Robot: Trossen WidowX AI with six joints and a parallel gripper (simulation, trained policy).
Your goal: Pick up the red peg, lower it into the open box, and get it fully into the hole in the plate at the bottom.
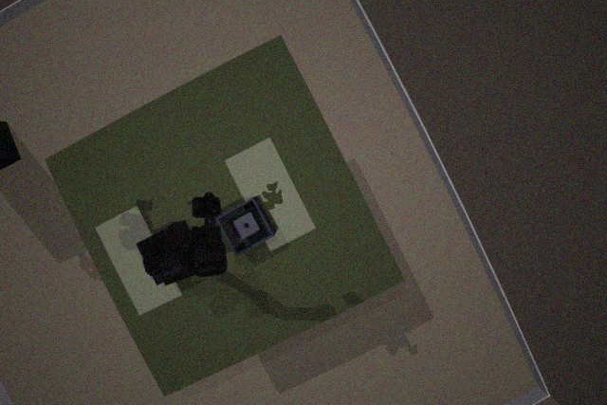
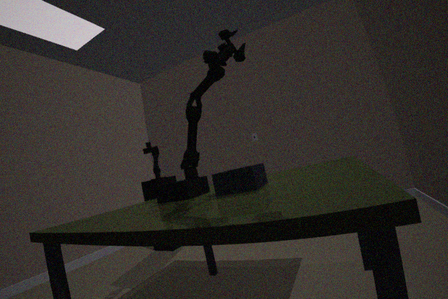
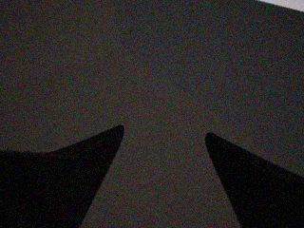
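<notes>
Now: the red peg 290 mm behind my gripper tip, 80 mm to the left of it and 730 mm below it. The rest, counted from my gripper tip: dark box (130 mm behind, 110 mm to the right, 740 mm below).
</notes>
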